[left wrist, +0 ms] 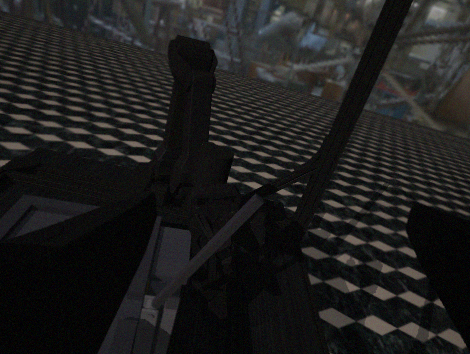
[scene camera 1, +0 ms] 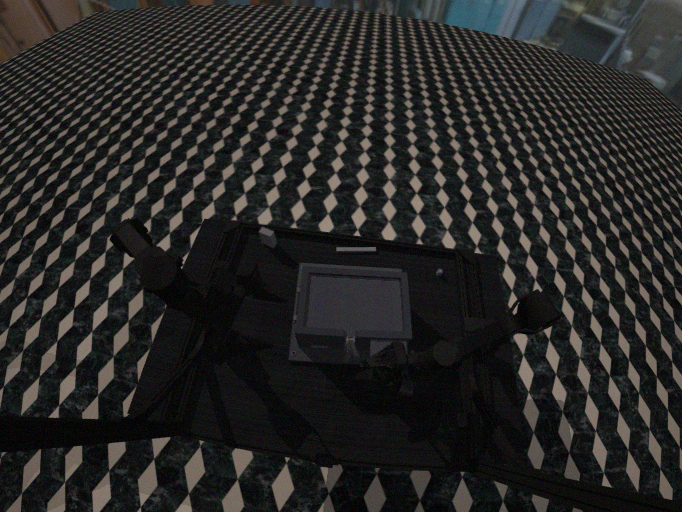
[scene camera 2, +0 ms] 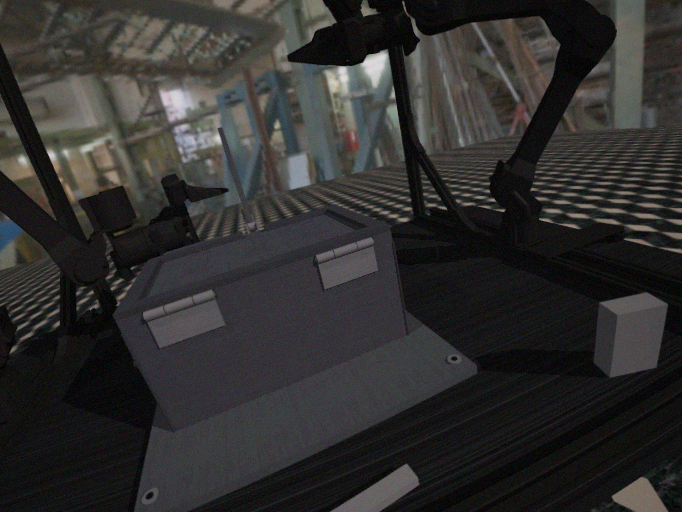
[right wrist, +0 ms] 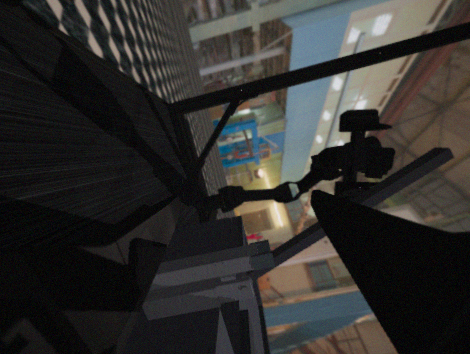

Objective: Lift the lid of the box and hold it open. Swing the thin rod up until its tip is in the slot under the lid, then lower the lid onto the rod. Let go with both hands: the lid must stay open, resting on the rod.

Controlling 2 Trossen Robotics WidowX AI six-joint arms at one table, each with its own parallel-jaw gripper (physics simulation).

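Frame: origin at the left arm's base, x back, y right, z up, level; millimetres.
Seen in the pictures: left gripper, fingertip midpoint: [left wrist: 280,210] [scene camera 1: 280,322] [scene camera 2: 291,58] [right wrist: 385,156]; right gripper, fingertip midpoint: [left wrist: 224,292] [scene camera 1: 357,371] [scene camera 2: 235,212] [right wrist: 244,199]; left arm's base, link origin: [scene camera 2: 521,240] [right wrist: 205,204]; right arm's base, link origin: [left wrist: 160,199] [scene camera 2: 10,408].
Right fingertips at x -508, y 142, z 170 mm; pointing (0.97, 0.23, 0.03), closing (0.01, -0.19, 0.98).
Offsets run from my right fingertips to a thing's top centre. "spot": to the spot under its first point. Level surfaces: height alone.
A grey box [scene camera 1: 354,304] [scene camera 2: 263,325] stands on a grey base plate @(spot: dx +31, dy -366, dz -178 mm) [scene camera 2: 314,422] in the middle of the dark mat. Its lid [scene camera 2: 248,249] [right wrist: 209,267], with two hinges on the near side in scene camera 2, lies low on the box. The thin rod [scene camera 2: 234,178] [left wrist: 209,246] stands up steeply at the box's far side. My right gripper [scene camera 1: 390,356] [scene camera 2: 194,195] is open at the lid's front edge, beside the rod. My left gripper [scene camera 2: 303,51] is open and empty, high above the box.
A black mat @(dz -189 mm) [scene camera 1: 237,406] covers the checkered table [scene camera 1: 339,127]. A pale strip @(dx +24, dy -468, dz -180 mm) [scene camera 1: 355,249] [scene camera 2: 380,490] and a small grey block @(dx +355, dy -451, dz -113 mm) [scene camera 1: 267,236] lie on the mat behind the box. Dark frame struts [scene camera 2: 410,152] rise behind the box.
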